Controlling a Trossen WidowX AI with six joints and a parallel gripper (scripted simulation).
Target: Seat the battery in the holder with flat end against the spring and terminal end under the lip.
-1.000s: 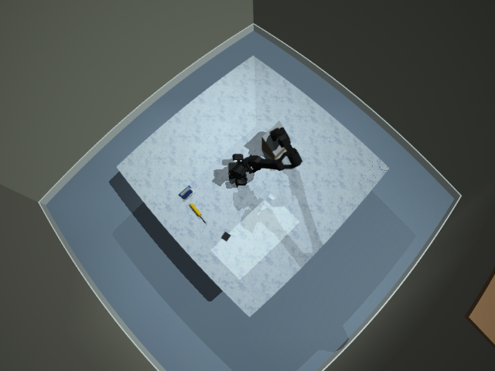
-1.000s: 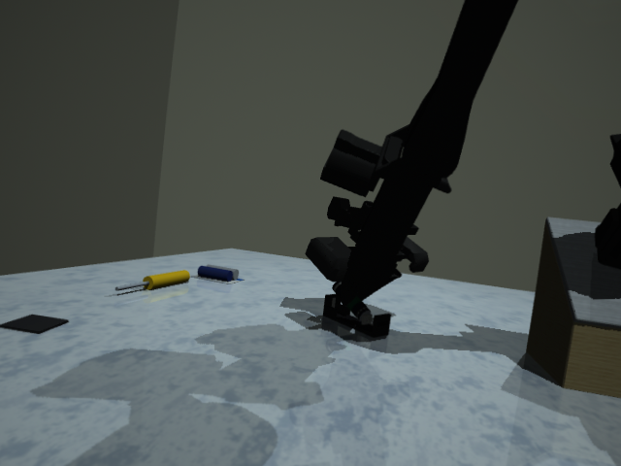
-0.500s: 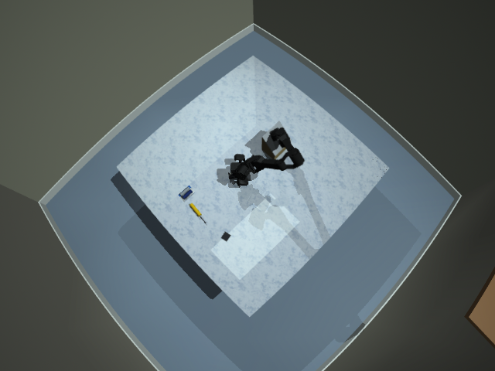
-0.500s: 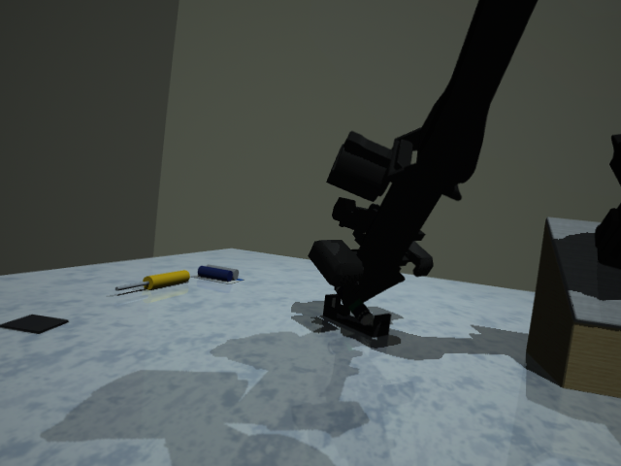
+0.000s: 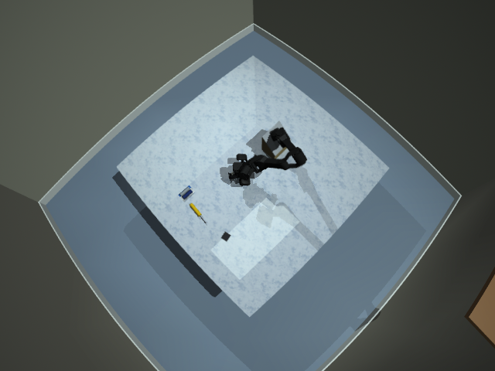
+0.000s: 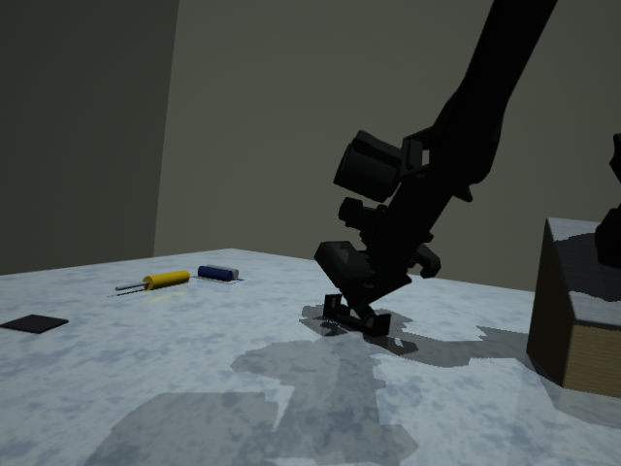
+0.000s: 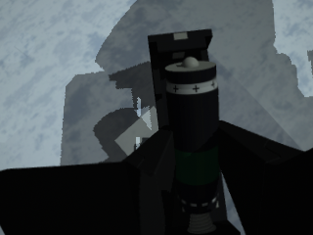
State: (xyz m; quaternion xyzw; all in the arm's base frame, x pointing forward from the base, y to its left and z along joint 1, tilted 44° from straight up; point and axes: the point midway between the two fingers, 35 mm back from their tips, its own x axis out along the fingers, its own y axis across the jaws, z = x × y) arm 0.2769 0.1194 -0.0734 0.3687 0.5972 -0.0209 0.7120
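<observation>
Now: the battery right at my gripper tip. From my gripper tip the other things lie so: yellow-handled screwdriver 32 cm ahead, 7 cm to the left, 2 cm below.
</observation>
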